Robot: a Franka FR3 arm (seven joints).
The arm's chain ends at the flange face. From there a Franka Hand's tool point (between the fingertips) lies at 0.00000 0.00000 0.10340 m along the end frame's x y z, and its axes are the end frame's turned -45 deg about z.
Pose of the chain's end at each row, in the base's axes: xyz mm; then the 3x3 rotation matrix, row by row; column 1 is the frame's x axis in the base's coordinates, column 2 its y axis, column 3 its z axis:
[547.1, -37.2, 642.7], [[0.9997, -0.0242, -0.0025], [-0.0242, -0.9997, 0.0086], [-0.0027, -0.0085, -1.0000]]
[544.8, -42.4, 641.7], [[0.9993, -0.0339, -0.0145], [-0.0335, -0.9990, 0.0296], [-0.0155, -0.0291, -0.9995]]
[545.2, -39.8, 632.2], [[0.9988, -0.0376, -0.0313], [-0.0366, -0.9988, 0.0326], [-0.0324, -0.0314, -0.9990]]
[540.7, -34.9, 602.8], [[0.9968, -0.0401, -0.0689], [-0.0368, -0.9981, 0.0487], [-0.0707, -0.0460, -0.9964]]
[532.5, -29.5, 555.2], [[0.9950, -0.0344, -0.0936], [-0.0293, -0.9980, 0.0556], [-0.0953, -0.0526, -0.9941]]
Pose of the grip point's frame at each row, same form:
[546.8, -36.3, 539.3], [[0.7240, 0.6898, -0.0025], [0.6898, -0.7240, 0.0086], [0.0041, -0.0079, -1.0000]]
[543.3, -39.3, 538.4], [[0.7306, 0.6826, -0.0145], [0.6827, -0.7301, 0.0296], [0.0096, -0.0315, -0.9995]]
[542.0, -36.4, 528.9], [[0.7328, 0.6797, -0.0313], [0.6804, -0.7321, 0.0326], [-0.0007, -0.0451, -0.9990]]
[533.6, -29.9, 499.8], [[0.7332, 0.6765, -0.0689], [0.6797, -0.7318, 0.0487], [-0.0175, -0.0825, -0.9964]]
[522.8, -23.8, 452.4], [[0.7279, 0.6792, -0.0936], [0.6850, -0.7264, 0.0556], [-0.0302, -0.1046, -0.9941]]

